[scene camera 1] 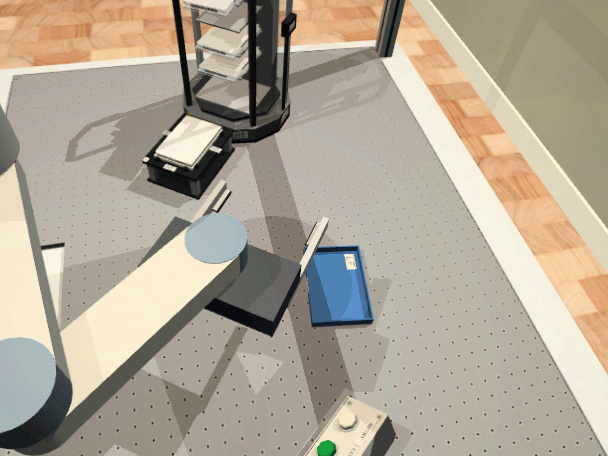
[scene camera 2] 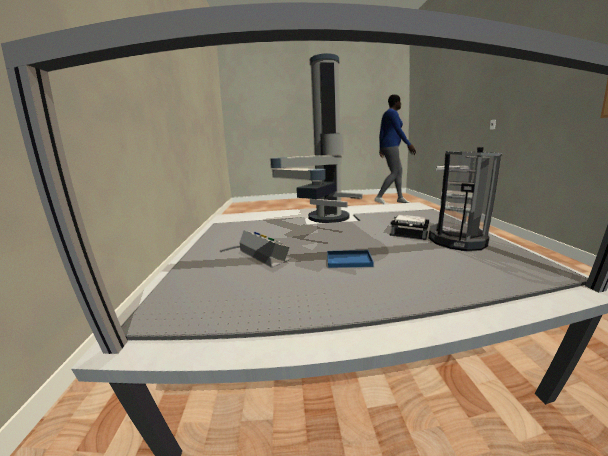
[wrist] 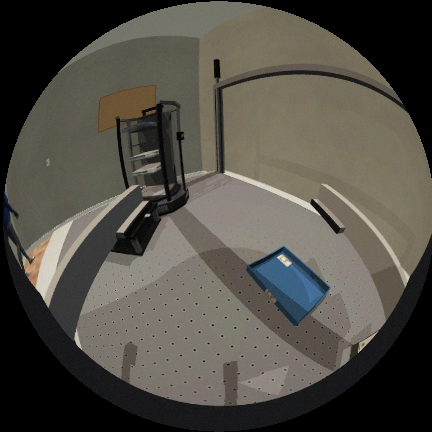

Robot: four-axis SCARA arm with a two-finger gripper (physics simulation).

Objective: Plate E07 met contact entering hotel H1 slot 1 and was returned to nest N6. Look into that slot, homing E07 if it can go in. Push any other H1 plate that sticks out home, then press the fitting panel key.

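Pixels of known places: gripper, fingertip midpoint: [scene camera 1: 273, 203] [scene camera 2: 355, 200] [wrist: 234, 190]; arm's base at its link origin: [scene camera 2: 328, 217].
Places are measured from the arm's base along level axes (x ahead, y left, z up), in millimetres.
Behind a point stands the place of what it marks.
Note:
My gripper [scene camera 1: 275, 204] @(x 522, y 10, z 209 mm) [scene camera 2: 354, 200] @(x 522, y 10, z 209 mm) [wrist: 234, 190] @(x 522, y 10, z 209 mm) is open and empty, raised above the board between the nest and the blue tray. A white plate [scene camera 1: 190, 140] @(x 415, y 305, z 87 mm) [scene camera 2: 410, 219] @(x 429, y 301, z 87 mm) lies on the black nest [scene camera 1: 155, 173] @(x 336, y 275, z 36 mm) [scene camera 2: 425, 231] @(x 501, y 338, z 51 mm) [wrist: 131, 244] @(x 394, y 262, z 18 mm) in front of the hotel; its label is not readable. The hotel [scene camera 1: 252, 65] @(x 553, y 366, z 207 mm) [scene camera 2: 443, 195] @(x 557, y 366, z 219 mm) [wrist: 163, 150] @(x 561, y 365, z 220 mm) holds several plates at different heights. Its upper plate [scene camera 1: 212, 5] [scene camera 2: 452, 168] sticks out past the front post in scene camera 2. The inside of slot 1 cannot be made out. The key panel [scene camera 1: 369, 419] @(x 595, y -296, z 89 mm) [scene camera 2: 262, 247] @(x 582, y -348, z 69 mm) shows a white key [scene camera 1: 348, 421] @(x 567, y -291, z 84 mm) and a green key [scene camera 1: 326, 448] @(x 528, y -318, z 83 mm).
A blue tray [scene camera 1: 340, 295] @(x 633, y -61, z 15 mm) [scene camera 2: 350, 259] @(x 627, y -35, z 15 mm) [wrist: 295, 285] @(x 635, y -55, z 15 mm) with a small white label lies on the perforated board. A thin black post with a small box [scene camera 1: 289, 25] @(x 631, y 396, z 269 mm) [scene camera 2: 467, 187] @(x 640, y 407, z 263 mm) [wrist: 180, 136] @(x 628, y 391, z 256 mm) stands beside the hotel. A person [scene camera 2: 392, 130] [wrist: 15, 235] is beyond the table.

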